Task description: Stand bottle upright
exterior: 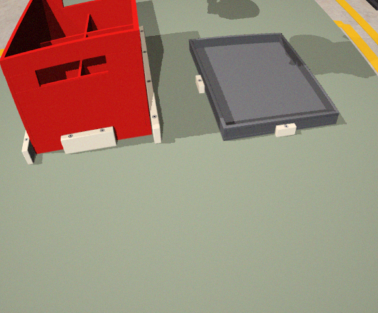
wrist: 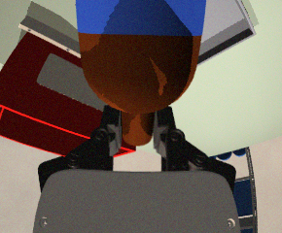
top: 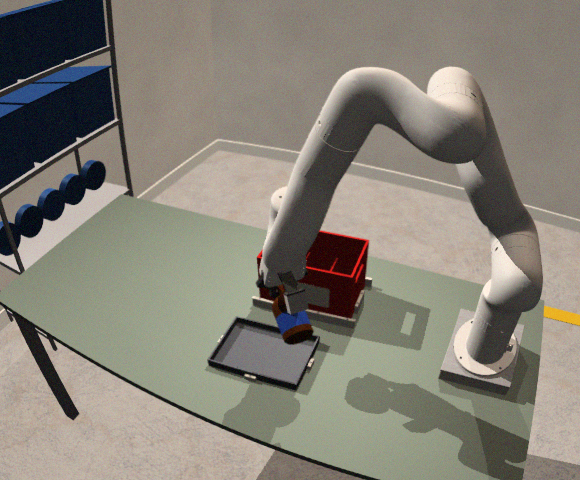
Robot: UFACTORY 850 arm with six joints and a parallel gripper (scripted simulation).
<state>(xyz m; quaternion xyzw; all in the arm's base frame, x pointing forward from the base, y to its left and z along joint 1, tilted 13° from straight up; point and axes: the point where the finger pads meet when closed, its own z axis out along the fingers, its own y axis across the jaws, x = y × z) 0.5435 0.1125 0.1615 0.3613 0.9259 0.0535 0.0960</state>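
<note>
Now: hand 4 cm past the bottle, 3 cm to the right of it and 3 cm above it. Also, from my hand: grey tray 3 cm ahead, 5 cm to the left, 19 cm below; red crate 2 cm ahead, 23 cm to the right, 12 cm below.
</note>
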